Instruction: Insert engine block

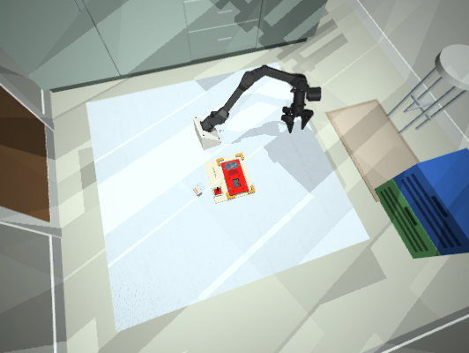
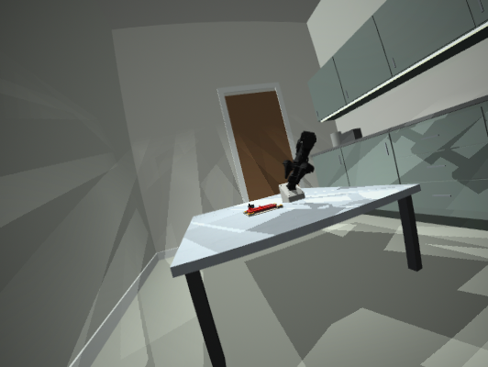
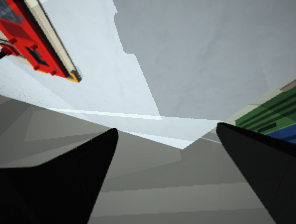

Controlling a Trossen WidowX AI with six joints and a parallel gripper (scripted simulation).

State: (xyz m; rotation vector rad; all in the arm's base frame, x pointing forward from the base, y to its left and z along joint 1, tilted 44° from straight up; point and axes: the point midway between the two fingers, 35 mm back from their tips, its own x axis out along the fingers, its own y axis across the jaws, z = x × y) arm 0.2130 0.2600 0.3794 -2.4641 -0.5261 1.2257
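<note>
Right now the engine block is 60 cm to the right of my gripper tip, 17 cm below it and 10 cm ahead of it.
</note>
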